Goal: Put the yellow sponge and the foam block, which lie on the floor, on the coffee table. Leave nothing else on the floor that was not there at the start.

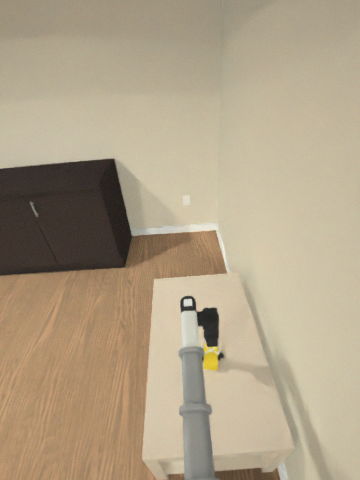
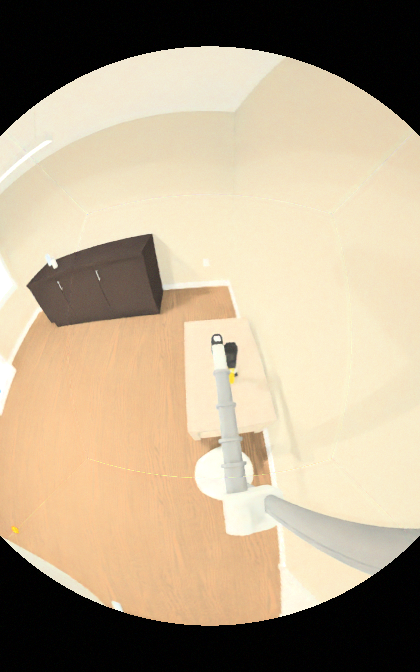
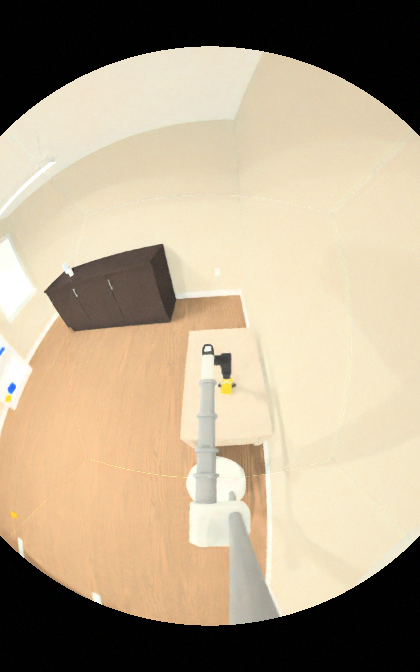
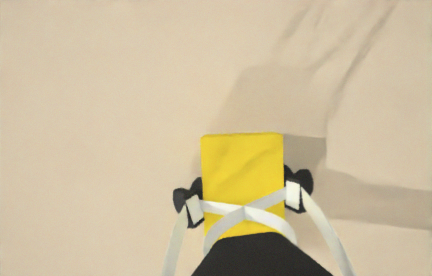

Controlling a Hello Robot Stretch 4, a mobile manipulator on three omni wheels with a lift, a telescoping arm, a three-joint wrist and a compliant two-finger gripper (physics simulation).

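Frame: origin at the robot's base, x ahead, y right, z down, level; millimetres.
Seen in the pictures: gripper, fingertip midpoint: [image 1: 210,358] [image 4: 241,185].
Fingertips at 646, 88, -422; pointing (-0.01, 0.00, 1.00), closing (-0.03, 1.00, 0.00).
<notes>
A point is followed by its place in that frame, as x, y, z.
My gripper [image 1: 212,355] @[646, 88, -422] [image 3: 227,385] [image 4: 241,185] @[646, 88, -422] is shut on the yellow sponge [image 1: 211,362] @[606, 85, -467] [image 2: 232,378] [image 3: 226,389] [image 4: 242,160] @[676, 93, -467], with a black fingertip at each side of it. The sponge is over the pale coffee table [image 1: 167,400] @[480, -113, -423] [image 2: 200,350] [image 3: 194,365] [image 4: 100,100] @[749, -28, -422], and its shadow falls on the top beside it. I cannot tell whether its underside touches the table. A small orange-yellow thing [image 2: 15,530] [image 3: 13,514] lies on the floor at the far lower left; it is too small to tell whether it is the foam block.
A dark cabinet [image 1: 65,225] @[1763, -975, -534] [image 2: 120,292] [image 3: 135,287] stands beyond the table to the left, with a small white object [image 2: 51,261] [image 3: 68,269] on it. A wall [image 1: 300,225] @[736, 388, -1081] runs close along the table's right side. My telescoping arm [image 1: 194,390] @[357, 2, -838] reaches over the table.
</notes>
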